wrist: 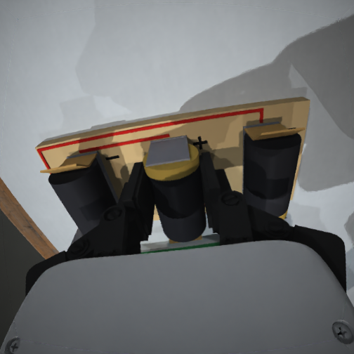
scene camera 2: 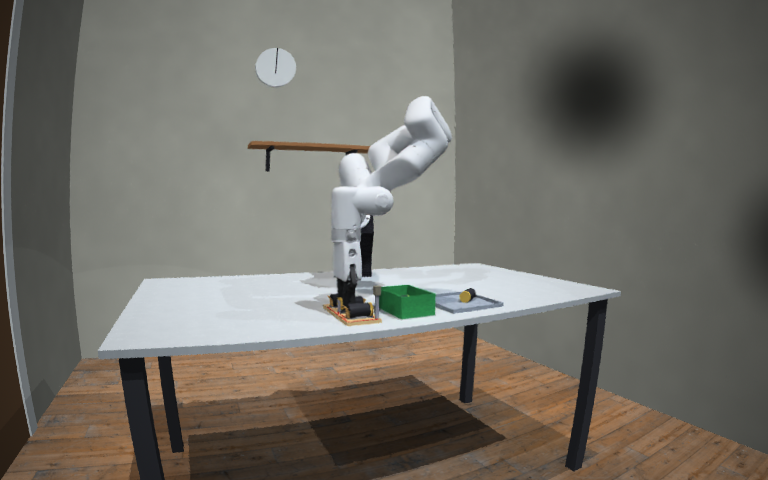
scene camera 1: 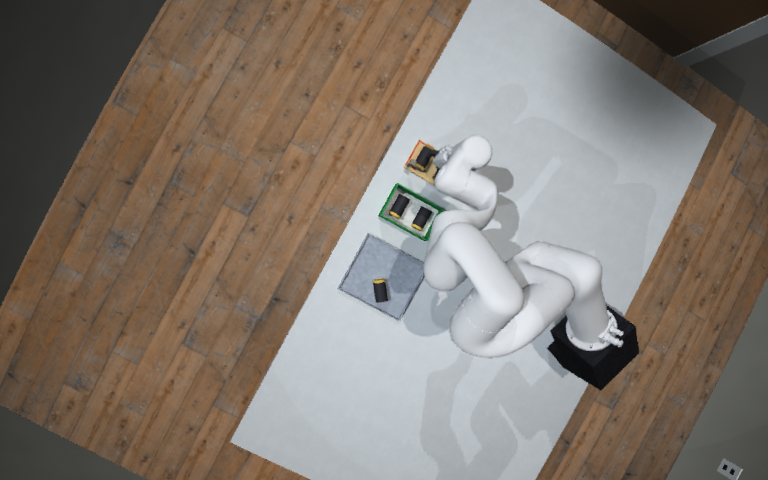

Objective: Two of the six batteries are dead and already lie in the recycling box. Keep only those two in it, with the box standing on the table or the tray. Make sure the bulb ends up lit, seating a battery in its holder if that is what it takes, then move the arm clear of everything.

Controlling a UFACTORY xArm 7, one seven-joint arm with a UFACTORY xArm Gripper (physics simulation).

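Seen in the pictures: arm's base, origin of its link: (scene camera 1: 591,328).
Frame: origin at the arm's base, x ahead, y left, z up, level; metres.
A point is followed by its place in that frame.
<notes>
My gripper (scene camera 2: 346,298) @(x 0.499, y -0.212, z -0.219 m) (wrist: 175,175) is shut on a black battery with a gold end (wrist: 178,207). It is at the middle place of the wooden holder board (scene camera 2: 363,322) @(x 0.601, y -0.205, z -0.239 m) (wrist: 225,127), gold end at the grey contact plate near the plus mark. Whether it is fully down is unclear. Two other batteries lie on the board, the left one (wrist: 85,195) (scene camera 2: 359,309) @(x 0.582, y -0.208, z -0.211 m) and the right one (wrist: 271,172). The bulb (scene camera 2: 377,290) @(x 0.599, y -0.168, z -0.163 m) on its post looks dull and unlit. The green recycling box (scene camera 1: 402,227) @(x 0.528, y -0.001, z -0.186 m) (scene camera 2: 417,303) @(x 0.598, y -0.055, z -0.206 m) stands on the table, holding two batteries, one (scene camera 1: 399,206) @(x 0.561, y -0.050, z -0.208 m) beside the other (scene camera 1: 421,217) @(x 0.491, y -0.053, z -0.209 m).
A grey tray (scene camera 1: 356,272) @(x 0.574, y 0.171, z -0.242 m) (scene camera 2: 454,309) @(x 0.600, y 0.059, z -0.233 m) lies on the other side of the box from the board. One battery (scene camera 1: 380,291) @(x 0.493, y 0.184, z -0.208 m) (scene camera 2: 468,294) @(x 0.519, y 0.164, z -0.216 m) lies on it. The arm (scene camera 1: 478,266) @(x 0.466, y 0.030, z 0.345 m) reaches over the table and partly hides the board in the overhead view.
</notes>
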